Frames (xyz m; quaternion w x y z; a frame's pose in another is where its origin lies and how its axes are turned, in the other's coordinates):
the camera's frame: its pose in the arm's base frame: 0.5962 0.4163 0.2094 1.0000 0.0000 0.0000 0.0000
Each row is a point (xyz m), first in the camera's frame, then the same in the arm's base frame.
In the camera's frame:
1: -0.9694 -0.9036 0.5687
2: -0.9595 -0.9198 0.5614
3: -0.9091 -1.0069 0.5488
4: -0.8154 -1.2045 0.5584
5: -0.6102 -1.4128 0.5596
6: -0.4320 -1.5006 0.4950
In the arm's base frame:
1: -0.3732 -0.4873 0.7781
2: -0.3633 -0.5035 0.7708
3: -0.3129 -0.5906 0.7582
4: -0.2192 -0.7882 0.7678
5: -0.0140 -0.9965 0.7690
6: 0.1642 -1.0843 0.7044

